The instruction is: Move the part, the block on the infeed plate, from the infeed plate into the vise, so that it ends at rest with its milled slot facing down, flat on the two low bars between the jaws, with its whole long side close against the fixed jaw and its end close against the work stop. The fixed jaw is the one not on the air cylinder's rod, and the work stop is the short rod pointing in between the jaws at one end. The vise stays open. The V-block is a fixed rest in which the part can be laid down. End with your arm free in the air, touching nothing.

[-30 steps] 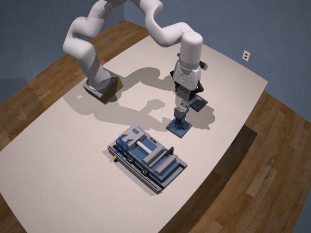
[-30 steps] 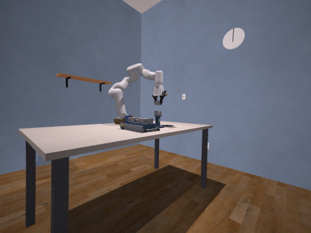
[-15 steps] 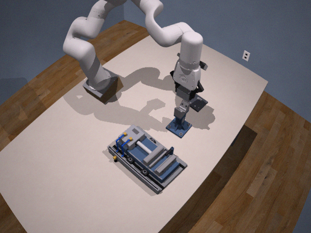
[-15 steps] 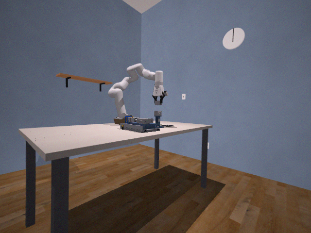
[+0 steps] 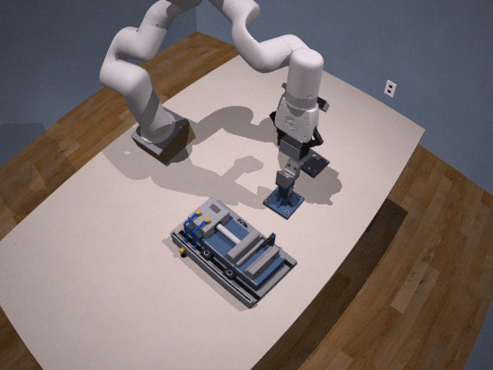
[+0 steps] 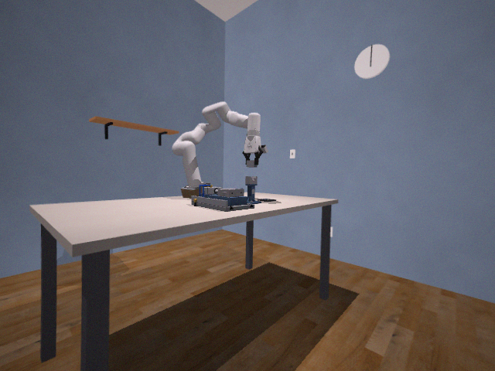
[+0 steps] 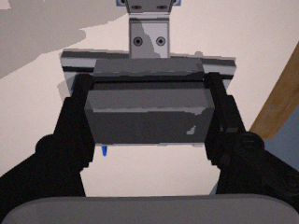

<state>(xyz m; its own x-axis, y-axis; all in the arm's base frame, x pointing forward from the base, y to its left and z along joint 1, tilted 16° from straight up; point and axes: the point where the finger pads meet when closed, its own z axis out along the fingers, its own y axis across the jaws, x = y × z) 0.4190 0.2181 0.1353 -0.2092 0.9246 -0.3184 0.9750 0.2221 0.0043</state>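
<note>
Right now my hand is 10 mm above the part. Round my hand: white cylinder rod: 230 mm to the right, 170 mm below, 30 mm ahead; then blue post: 190 mm below, 150 mm to the right, 110 mm ahead; then work stop: 170 mm to the right, 160 mm below, 110 mm ahead.
</note>
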